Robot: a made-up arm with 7 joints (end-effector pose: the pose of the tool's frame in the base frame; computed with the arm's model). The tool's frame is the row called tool. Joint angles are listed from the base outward.
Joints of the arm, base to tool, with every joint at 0 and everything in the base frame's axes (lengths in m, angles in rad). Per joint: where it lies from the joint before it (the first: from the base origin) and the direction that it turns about. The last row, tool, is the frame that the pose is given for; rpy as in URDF.
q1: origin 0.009 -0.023 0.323 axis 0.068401 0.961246 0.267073
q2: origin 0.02 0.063 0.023 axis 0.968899 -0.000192 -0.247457
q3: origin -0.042 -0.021 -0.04 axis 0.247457 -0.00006 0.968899
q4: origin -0.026 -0.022 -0.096 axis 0.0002 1 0.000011
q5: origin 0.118 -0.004 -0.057 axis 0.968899 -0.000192 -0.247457
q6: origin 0.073 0.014 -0.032 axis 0.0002 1 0.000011
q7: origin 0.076 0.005 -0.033 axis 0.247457 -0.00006 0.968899
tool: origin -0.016 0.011 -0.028 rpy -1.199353 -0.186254 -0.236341
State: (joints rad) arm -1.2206 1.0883 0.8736 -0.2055 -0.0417 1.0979 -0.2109
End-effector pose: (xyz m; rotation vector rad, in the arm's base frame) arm 0.1370 0.2757 0.4888 -0.7929 -1.0677 -0.1428
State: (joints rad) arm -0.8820 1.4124 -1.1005 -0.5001 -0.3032 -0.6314 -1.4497
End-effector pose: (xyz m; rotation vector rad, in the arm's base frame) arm 0.2465 -0.0252 0.1864 0.4408 1.6371 -2.3239
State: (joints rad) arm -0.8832 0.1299 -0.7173 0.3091 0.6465 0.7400 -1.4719
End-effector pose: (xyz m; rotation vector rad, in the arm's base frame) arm 0.3146 -0.0930 0.1766 -0.2948 1.7063 -1.0628
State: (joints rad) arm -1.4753 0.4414 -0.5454 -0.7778 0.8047 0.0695 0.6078
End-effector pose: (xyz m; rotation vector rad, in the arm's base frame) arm 0.0745 -0.1170 0.4885 0.1659 -2.1205 -1.3524
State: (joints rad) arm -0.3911 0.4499 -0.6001 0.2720 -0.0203 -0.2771 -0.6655
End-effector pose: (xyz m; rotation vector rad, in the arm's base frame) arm 0.2568 -0.0150 0.0480 -0.7668 0.7926 -1.4828
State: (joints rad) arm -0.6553 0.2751 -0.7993 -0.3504 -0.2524 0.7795 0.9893
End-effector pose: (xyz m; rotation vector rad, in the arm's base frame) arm 0.1914 -0.1568 0.1766 -0.7257 -0.1243 -0.4664
